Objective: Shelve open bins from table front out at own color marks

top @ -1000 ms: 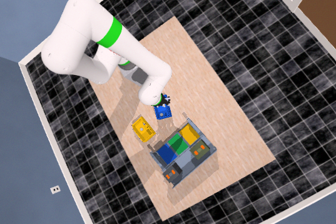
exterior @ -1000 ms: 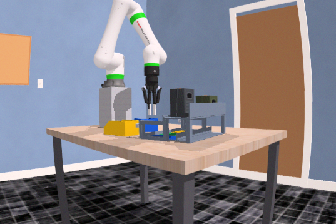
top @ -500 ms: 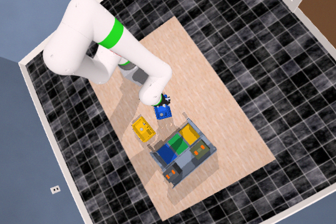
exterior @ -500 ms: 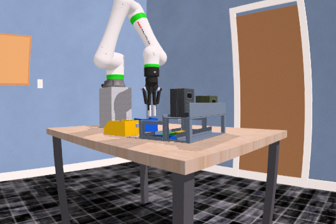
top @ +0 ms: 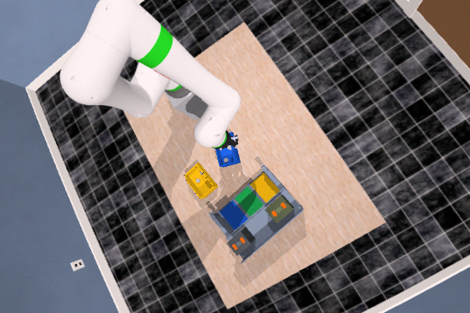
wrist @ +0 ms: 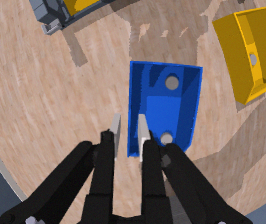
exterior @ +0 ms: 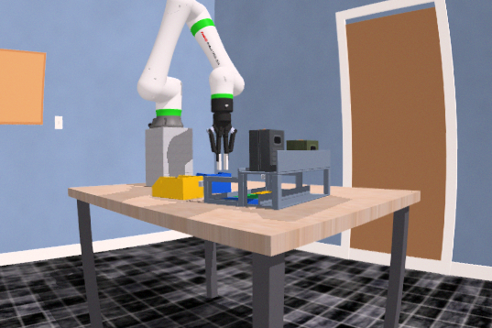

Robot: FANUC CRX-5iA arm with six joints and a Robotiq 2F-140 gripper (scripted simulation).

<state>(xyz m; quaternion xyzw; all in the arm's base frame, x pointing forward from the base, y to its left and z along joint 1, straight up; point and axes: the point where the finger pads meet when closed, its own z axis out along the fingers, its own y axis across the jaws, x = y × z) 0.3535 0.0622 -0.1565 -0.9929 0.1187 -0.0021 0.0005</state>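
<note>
The blue bin lies 80 mm below my hand, 50 mm to the right of it and 20 mm behind it. Also, from my hand: yellow bin 260 mm to the right, 80 mm below, 60 mm ahead; then dark box 430 mm ahead, 160 mm to the right, 40 mm above.
</note>
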